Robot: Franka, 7 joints.
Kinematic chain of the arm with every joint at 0, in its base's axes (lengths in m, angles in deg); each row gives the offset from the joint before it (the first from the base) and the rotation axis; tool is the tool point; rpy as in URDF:
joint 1: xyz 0 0 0.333 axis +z
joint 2: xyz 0 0 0 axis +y
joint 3: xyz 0 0 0.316 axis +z
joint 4: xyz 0.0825 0 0 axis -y
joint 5: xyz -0.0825 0 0.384 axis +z
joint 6: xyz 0 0 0 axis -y
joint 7: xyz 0.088 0 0 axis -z
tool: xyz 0 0 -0.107 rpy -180 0 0
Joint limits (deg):
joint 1: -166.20..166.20
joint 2: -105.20..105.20
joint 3: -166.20..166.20
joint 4: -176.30..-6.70
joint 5: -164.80..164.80
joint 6: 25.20..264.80
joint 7: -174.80..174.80
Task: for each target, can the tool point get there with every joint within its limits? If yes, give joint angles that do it. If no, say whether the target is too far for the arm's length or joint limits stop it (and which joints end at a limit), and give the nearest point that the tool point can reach.
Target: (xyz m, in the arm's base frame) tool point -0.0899 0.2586 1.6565
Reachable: no: too far | nearest point -0.0571 0.1641 1.1731 | short by 0.494 m
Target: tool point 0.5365 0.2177 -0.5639
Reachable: no: too far | nearest point 0.4464 0.1811 -0.3223 | short by 0.260 m
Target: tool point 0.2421 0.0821 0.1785
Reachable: yes | joints 134.43 -11.11 -101.47 -162.96 -60.96 92.58 -35.60
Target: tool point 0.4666 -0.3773 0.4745
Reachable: yes | joints -5.72 33.37 -59.74 -83.02 -111.28 232.07 -53.59
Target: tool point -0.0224 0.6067 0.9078
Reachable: yes | joints 97.95 21.08 -1.59 -48.36 -139.76 105.19 56.99
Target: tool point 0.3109 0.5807 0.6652
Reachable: yes | joints 0.44 22.13 74.88 -90.26 18.79 153.95 -30.33
